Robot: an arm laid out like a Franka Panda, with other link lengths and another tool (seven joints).
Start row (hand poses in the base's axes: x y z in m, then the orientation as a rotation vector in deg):
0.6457 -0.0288 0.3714 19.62 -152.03 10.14
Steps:
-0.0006 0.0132 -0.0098 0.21 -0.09 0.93
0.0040 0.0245 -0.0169 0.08 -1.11 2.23
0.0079 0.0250 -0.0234 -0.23 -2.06 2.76
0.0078 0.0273 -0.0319 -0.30 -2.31 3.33
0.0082 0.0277 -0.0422 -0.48 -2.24 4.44
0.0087 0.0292 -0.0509 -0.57 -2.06 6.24
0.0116 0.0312 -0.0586 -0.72 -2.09 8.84
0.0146 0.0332 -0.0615 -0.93 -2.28 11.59
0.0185 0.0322 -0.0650 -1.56 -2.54 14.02
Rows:
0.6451 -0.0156 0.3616 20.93 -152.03 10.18
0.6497 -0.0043 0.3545 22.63 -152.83 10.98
0.6536 -0.0038 0.3480 23.25 -153.63 11.78
0.6535 -0.0015 0.3395 23.99 -153.77 12.11
0.6539 -0.0011 0.3292 25.42 -153.49 12.69
0.6544 0.0004 0.3205 27.80 -152.96 13.34
0.6573 0.0024 0.3128 31.23 -152.43 14.36
0.6603 0.0044 0.3099 34.85 -151.94 15.55
0.6642 0.0034 0.3064 37.89 -151.44 17.22

